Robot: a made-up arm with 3 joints. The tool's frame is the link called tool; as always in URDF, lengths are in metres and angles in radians.
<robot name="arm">
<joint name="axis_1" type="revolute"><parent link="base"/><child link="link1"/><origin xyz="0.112 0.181 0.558"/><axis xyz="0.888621 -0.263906 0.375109"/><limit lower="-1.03" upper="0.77"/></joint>
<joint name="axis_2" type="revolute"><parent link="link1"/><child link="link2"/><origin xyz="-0.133 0.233 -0.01"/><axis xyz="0 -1 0"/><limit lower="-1.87" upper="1.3"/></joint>
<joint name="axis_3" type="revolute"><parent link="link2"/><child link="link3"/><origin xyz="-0.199 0.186 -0.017"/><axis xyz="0 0 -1"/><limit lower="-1.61" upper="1.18"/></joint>
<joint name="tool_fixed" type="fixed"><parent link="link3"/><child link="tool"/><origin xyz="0.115 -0.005 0.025" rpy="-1.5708 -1.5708 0"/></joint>
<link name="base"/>
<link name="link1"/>
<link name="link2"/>
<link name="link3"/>
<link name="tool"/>
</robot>
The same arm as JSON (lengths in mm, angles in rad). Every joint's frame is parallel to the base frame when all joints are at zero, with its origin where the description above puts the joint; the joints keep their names.
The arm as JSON. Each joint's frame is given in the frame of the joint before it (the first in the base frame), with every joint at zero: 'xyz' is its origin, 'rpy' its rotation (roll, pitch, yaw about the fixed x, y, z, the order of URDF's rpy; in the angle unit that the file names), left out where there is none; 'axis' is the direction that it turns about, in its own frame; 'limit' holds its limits. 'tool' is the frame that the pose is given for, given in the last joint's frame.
{
  "units": {
    "length": "mm",
    "angle": "rad"
  },
  "joints": [
    {
      "name": "axis_1",
      "type": "revolute",
      "origin": {
        "xyz": [
          112.0,
          181.0,
          558.0
        ]
      },
      "axis": [
        0.888621,
        -0.263906,
        0.375109
      ],
      "limit": {
        "lower": -1.03,
        "upper": 0.77
      }
    },
    {
      "name": "axis_2",
      "type": "revolute",
      "origin": {
        "xyz": [
          -133.0,
          233.0,
          -10.0
        ]
      },
      "axis": [
        0.0,
        -1.0,
        0.0
      ],
      "limit": {
        "lower": -1.87,
        "upper": 1.3
      }
    },
    {
      "name": "axis_3",
      "type": "revolute",
      "origin": {
        "xyz": [
          -199.0,
          186.0,
          -17.0
        ]
      },
      "axis": [
        0.0,
        0.0,
        -1.0
      ],
      "limit": {
        "lower": -1.61,
        "upper": 1.18
      }
    }
  ],
  "tool": {
    "origin": {
      "xyz": [
        115.0,
        -5.0,
        25.0
      ],
      "rpy": [
        -1.5708,
        -1.5708,
        0.0
      ]
    }
  }
}

